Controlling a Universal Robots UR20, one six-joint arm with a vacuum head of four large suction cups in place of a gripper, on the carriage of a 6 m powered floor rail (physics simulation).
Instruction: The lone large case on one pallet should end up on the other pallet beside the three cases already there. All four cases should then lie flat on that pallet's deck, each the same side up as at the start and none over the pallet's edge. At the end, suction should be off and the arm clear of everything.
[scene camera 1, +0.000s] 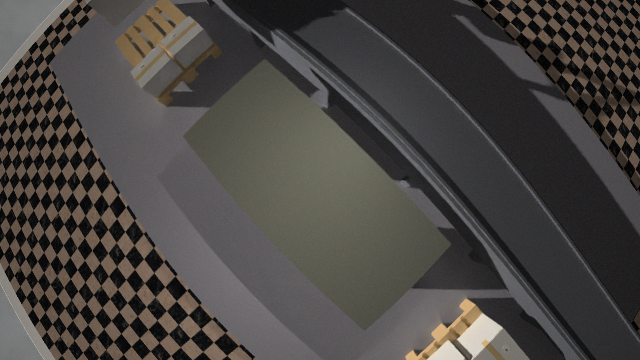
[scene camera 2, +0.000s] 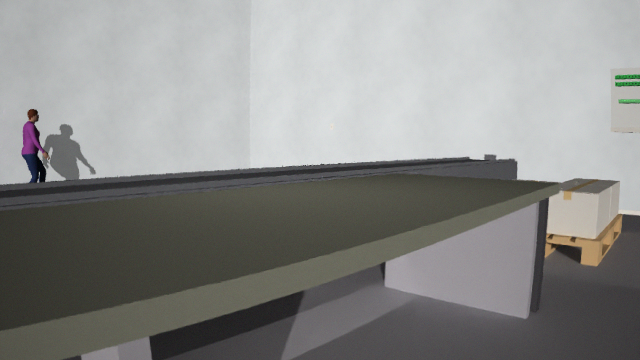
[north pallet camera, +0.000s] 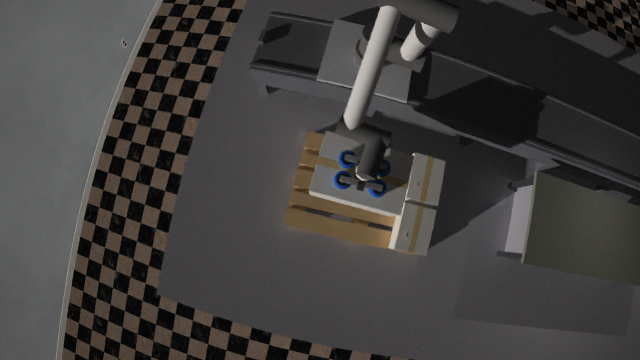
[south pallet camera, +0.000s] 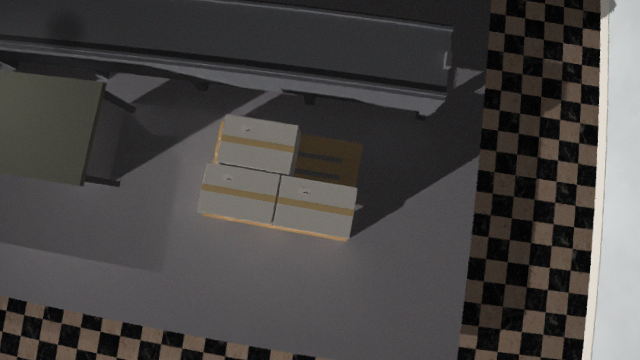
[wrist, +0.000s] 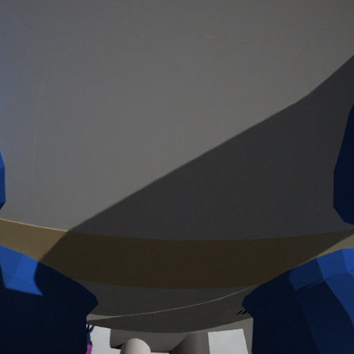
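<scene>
The large case (north pallet camera: 322, 182) (wrist: 170, 125), pale grey with a brown tape band, hangs level over the north pallet (north pallet camera: 300, 217) (scene camera 1: 135, 45). Part of its underside appears at the top left of scene camera 1 (scene camera 1: 116, 10). My suction head (north pallet camera: 362, 173) (wrist: 172, 240) has its four blue cups on the case's top and holds it. In the south pallet camera, three cases (south pallet camera: 260, 137) (south pallet camera: 240, 195) (south pallet camera: 315, 207) lie flat on the south pallet (south pallet camera: 350, 152), whose far right quarter shows bare deck. The gap beneath the held case is hard to judge.
Two smaller cases (north pallet camera: 426, 177) (north pallet camera: 414, 230) stand along the north pallet's right edge, close beside the held case. A green-grey table (scene camera 1: 315, 195) (south pallet camera: 45, 130) stands between the pallets. The floor rail (south pallet camera: 225, 35) runs behind them. A person (scene camera 2: 32, 142) is beyond the rail.
</scene>
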